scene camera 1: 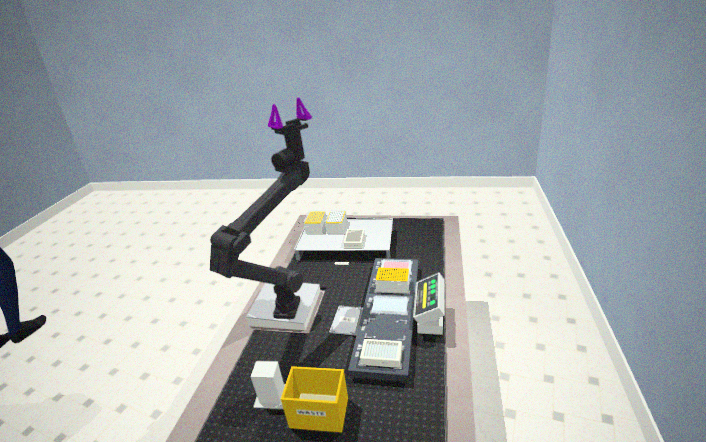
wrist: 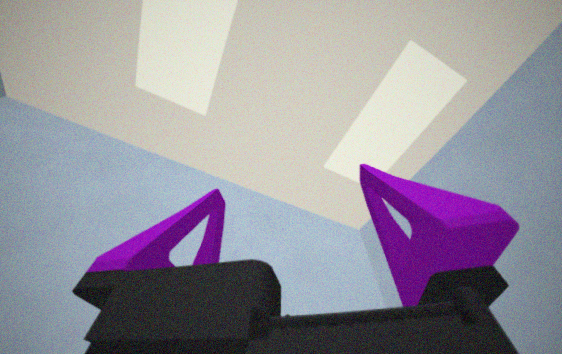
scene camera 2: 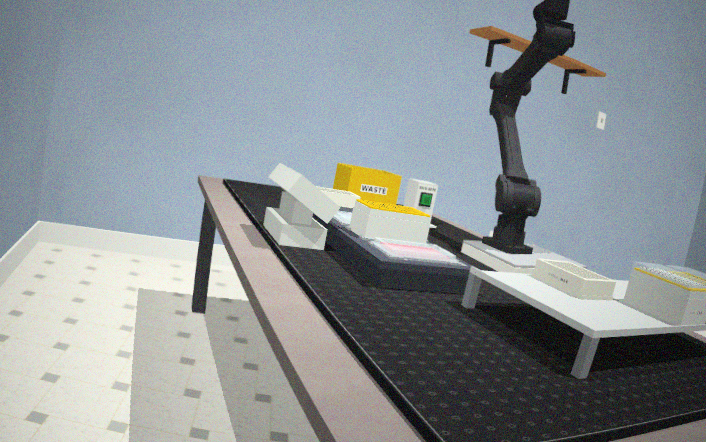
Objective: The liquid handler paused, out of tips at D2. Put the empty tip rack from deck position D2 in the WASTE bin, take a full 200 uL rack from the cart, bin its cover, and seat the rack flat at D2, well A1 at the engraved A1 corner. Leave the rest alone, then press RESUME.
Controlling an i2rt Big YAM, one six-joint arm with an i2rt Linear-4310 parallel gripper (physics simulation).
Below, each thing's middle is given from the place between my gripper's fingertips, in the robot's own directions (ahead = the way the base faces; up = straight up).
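A pink-topped plate (scene camera 2: 416,251) is 33 cm ahead of my hand, 10 cm to the left of it and 75 cm below it. The grey box with green button (scene camera 1: 266,376) is 53 cm to the right of my hand, 5 cm behind it and 74 cm below it, while the cart shelf (scene camera 2: 597,314) is 38 cm to the left of my hand, 8 cm ahead of it and 75 cm below it. As for the cream rack with red ribs (scene camera 2: 584,284), my hand is 13 cm short of it, 31 cm to the right of it and 73 cm above it.
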